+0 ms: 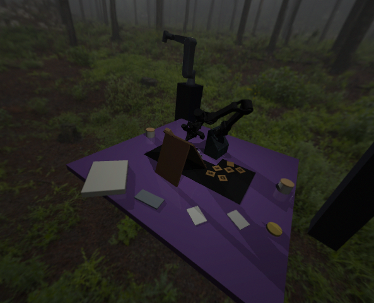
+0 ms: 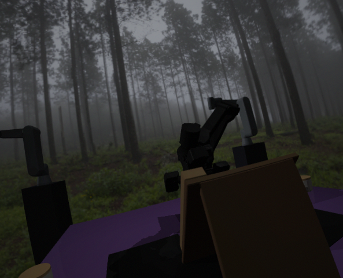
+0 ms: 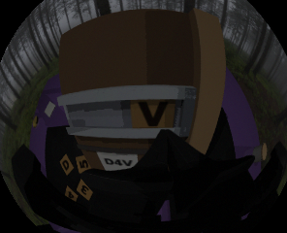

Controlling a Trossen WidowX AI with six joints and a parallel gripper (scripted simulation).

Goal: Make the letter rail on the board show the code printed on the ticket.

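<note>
Now: the tan letter tile marked v 30 mm ahead of my gripper tip, 20 mm below it and 10 mm to the left of it. From my gripper tip the other things lie so: white ticket: 110 mm below, 70 mm to the left, 30 mm behind; then black mat: 190 mm below, 130 mm behind, 70 mm to the left; then grey card: 390 mm ahead, 190 mm below, 120 mm to the left.
</note>
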